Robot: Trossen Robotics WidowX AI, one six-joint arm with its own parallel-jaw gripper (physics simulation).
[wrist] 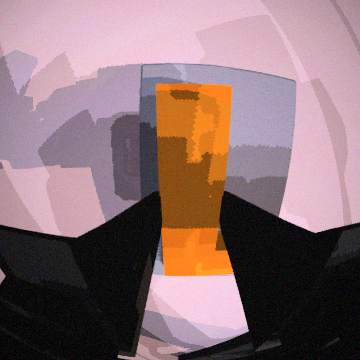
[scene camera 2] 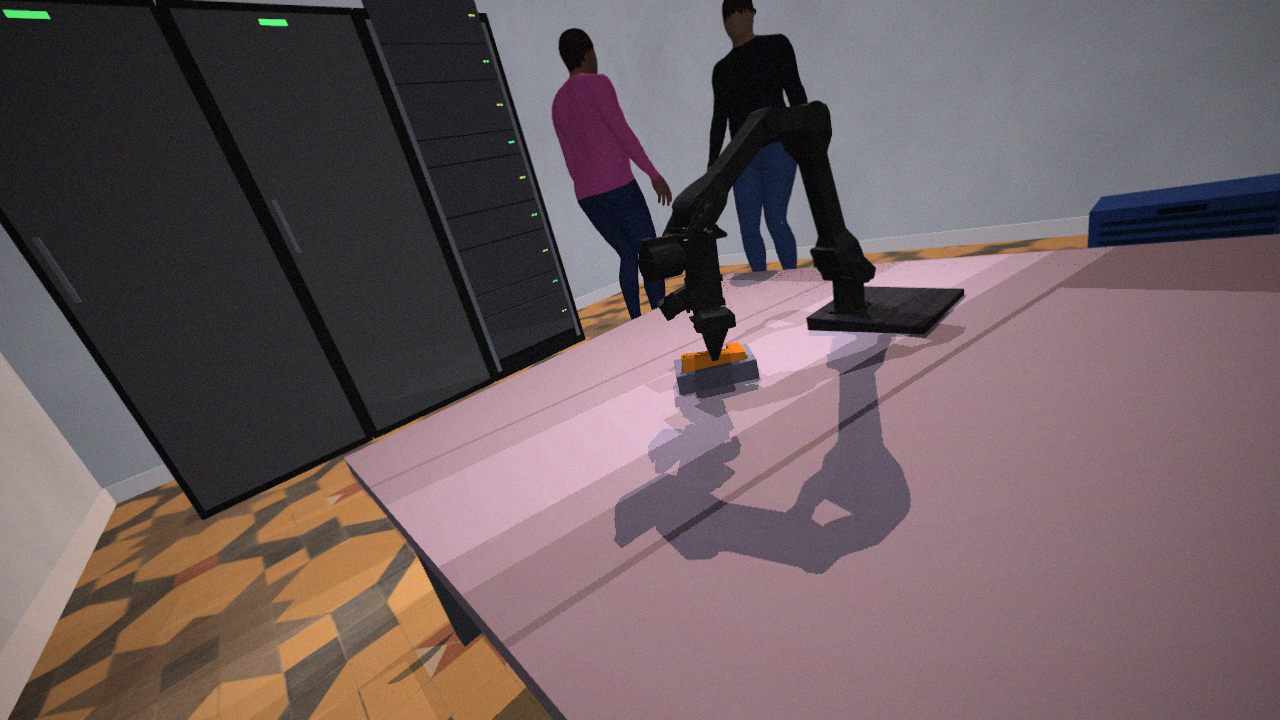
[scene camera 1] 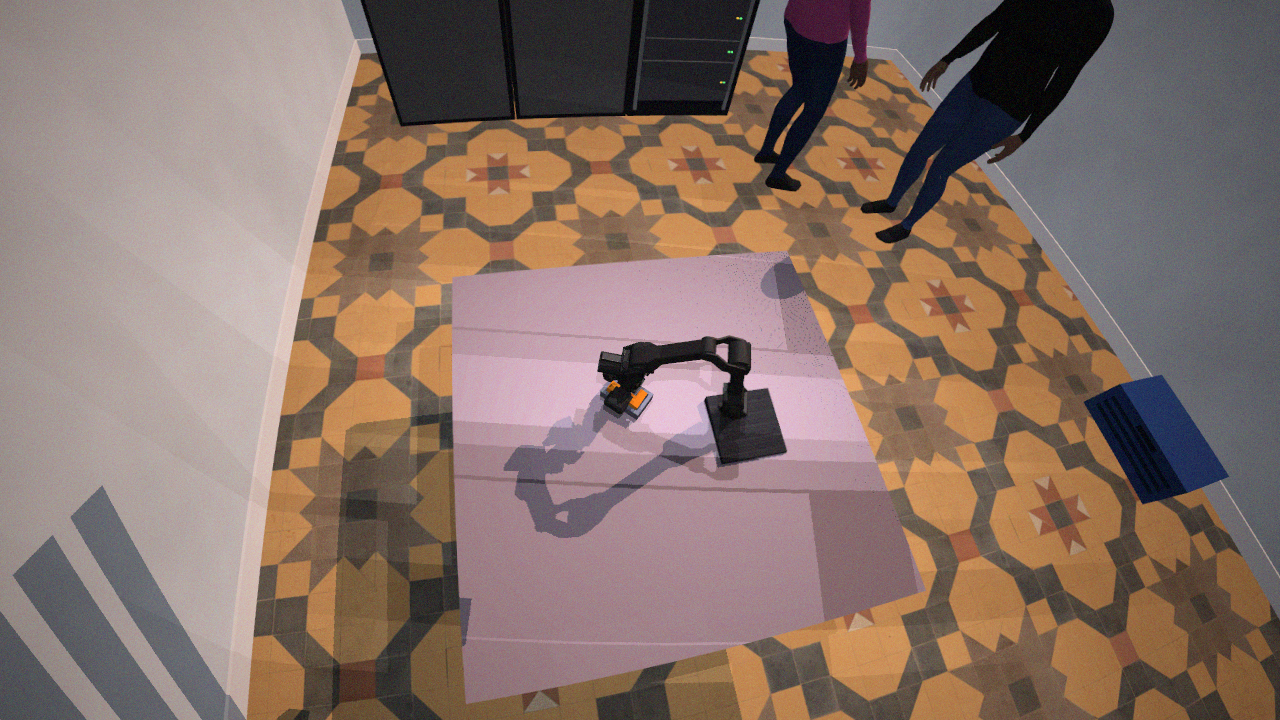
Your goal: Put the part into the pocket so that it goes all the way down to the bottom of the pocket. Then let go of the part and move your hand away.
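Where they show: gripper, fingertip midpoint: (wrist: 189, 198) (scene camera 2: 713, 357) (scene camera 1: 624, 395); arm's base at its link origin: (wrist: 270, 347) (scene camera 2: 849, 308) (scene camera 1: 730, 410).
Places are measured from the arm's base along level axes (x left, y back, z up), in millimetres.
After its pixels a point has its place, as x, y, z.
The orange part (scene camera 1: 640, 396) @(-128, -261, 25) (scene camera 2: 735, 351) @(-113, -288, 26) (wrist: 192, 150) @(-170, -321, 34) is a long bar. My gripper (scene camera 1: 619, 399) @(-148, -304, 21) (scene camera 2: 714, 356) @(-148, -304, 21) (wrist: 189, 198) @(-148, -304, 21) is shut on it, with one black finger on each long side. The grey block with the pocket (scene camera 1: 633, 413) @(-88, -298, 8) (scene camera 2: 716, 380) @(-136, -331, -10) (wrist: 262, 115) @(-208, -299, 12) sits on the table under the part. In scene camera 2, the part's upper portion shows above the block's rim. In the wrist view, the part covers the middle of the block, so the pocket opening and its bottom are hidden. How deep the part sits cannot be told.
The arm's black base plate (scene camera 1: 756, 434) @(100, 45, -6) (scene camera 2: 895, 313) @(89, -30, -6) stands on the pink table (scene camera 1: 626, 573) @(330, -478, -24) (scene camera 2: 1029, 501) @(282, -522, -24), to the right of the block in both scene views. The arm's shadow falls across the table. Dark cabinets, two people and a blue box (scene camera 1: 1163, 438) (scene camera 2: 1181, 210) are beyond the table.
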